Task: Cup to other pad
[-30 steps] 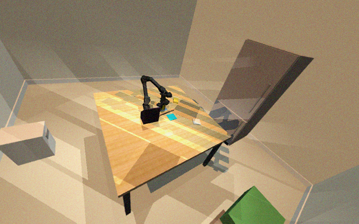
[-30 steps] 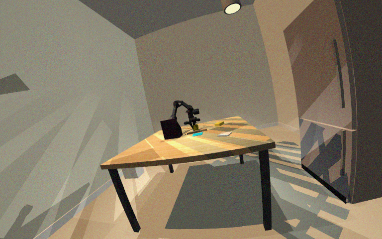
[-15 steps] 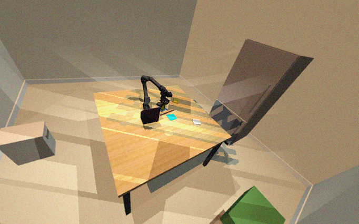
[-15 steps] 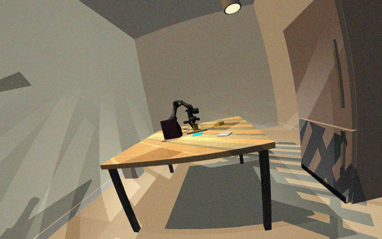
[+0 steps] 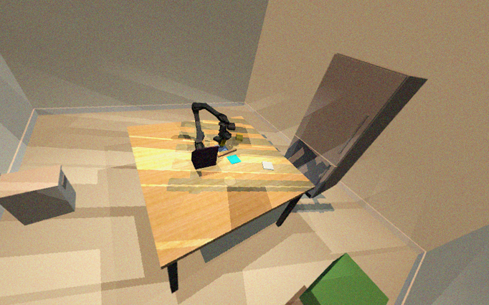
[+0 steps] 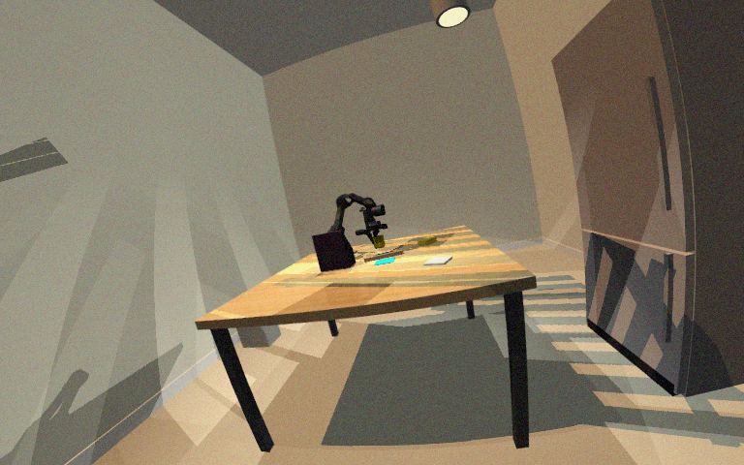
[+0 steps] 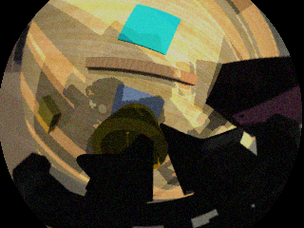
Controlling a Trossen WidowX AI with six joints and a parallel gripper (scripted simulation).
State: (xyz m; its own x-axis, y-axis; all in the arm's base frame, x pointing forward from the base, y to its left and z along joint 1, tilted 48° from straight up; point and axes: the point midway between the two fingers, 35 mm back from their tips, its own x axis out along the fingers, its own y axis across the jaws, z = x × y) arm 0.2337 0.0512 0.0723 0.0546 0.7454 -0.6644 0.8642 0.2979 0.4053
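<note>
Now: gripper tip 17 cm to the left of the teal pad, 9 cm above it and 7 cm short of it. From my gripper tip the other things lie so: olive-yellow cup 2 cm to the left, 2 cm ahead; light blue pad 9 cm below, 3 cm ahead, 2 cm to the left; yellow block 30 cm ahead, 12 cm to the left, 6 cm below.
</note>
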